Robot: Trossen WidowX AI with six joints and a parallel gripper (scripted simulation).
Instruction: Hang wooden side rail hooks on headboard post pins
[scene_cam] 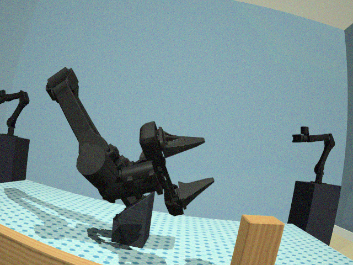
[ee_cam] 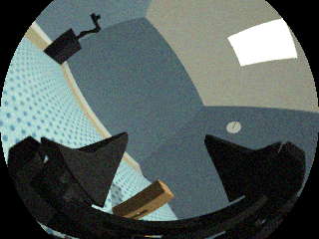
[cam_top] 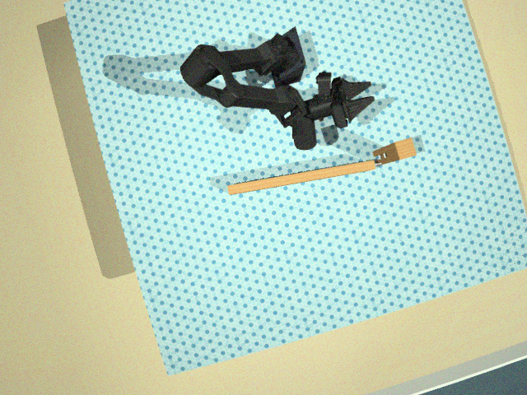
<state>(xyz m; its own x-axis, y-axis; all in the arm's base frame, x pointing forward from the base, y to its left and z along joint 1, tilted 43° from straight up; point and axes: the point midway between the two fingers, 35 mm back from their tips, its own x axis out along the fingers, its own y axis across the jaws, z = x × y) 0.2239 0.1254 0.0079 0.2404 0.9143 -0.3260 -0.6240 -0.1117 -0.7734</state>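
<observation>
Now: gripper tip 170 mm short of the headboard post, 160 mm above it and 40 mm to the right of it.
</observation>
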